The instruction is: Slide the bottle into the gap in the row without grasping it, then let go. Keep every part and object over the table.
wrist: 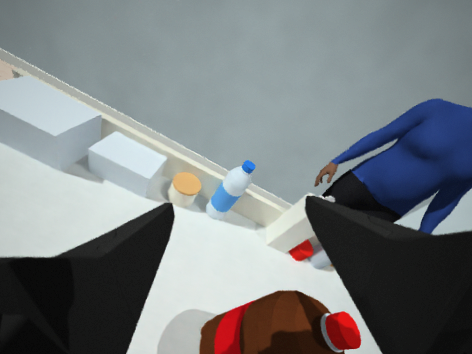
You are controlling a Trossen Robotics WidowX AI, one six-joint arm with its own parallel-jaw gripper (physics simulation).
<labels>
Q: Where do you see a white carton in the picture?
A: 292,228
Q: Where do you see a jar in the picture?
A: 184,188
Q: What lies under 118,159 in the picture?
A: A pale box.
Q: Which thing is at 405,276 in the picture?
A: The gripper.
</labels>
